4 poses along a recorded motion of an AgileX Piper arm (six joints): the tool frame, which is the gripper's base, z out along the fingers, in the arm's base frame.
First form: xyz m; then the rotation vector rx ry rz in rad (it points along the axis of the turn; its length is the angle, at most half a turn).
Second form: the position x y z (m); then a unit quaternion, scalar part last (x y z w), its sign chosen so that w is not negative. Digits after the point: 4 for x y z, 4 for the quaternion.
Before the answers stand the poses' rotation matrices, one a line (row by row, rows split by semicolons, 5 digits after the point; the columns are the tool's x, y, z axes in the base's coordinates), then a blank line. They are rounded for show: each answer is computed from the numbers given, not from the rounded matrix.
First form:
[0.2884 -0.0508 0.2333 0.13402 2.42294 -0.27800]
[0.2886 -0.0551 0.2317 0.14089 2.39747 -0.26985]
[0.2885 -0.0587 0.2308 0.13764 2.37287 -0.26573]
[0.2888 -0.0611 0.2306 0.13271 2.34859 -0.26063]
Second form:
-0.76012 0.16934 0.62733; 0.02285 0.97181 -0.23464; -0.64938 -0.16402 -0.74257
-0.74264 0.17516 0.64638; 0.02709 0.97226 -0.23235; -0.66914 -0.15504 -0.72678
-0.72600 0.17461 0.66515; 0.02315 0.97289 -0.23012; -0.68730 -0.15167 -0.71036
-0.70913 0.17244 0.68367; 0.01836 0.97382 -0.22659; -0.70484 -0.14813 -0.69373

[0.2884 -0.0508 0.2333 0.0516 0.9320 -0.1069 0.3425]
[0.2886 -0.0551 0.2317 0.0545 0.9276 -0.1044 0.3546]
[0.2885 -0.0587 0.2308 0.0536 0.9232 -0.1034 0.3662]
[0.2888 -0.0611 0.2306 0.0519 0.9188 -0.1020 0.3778]

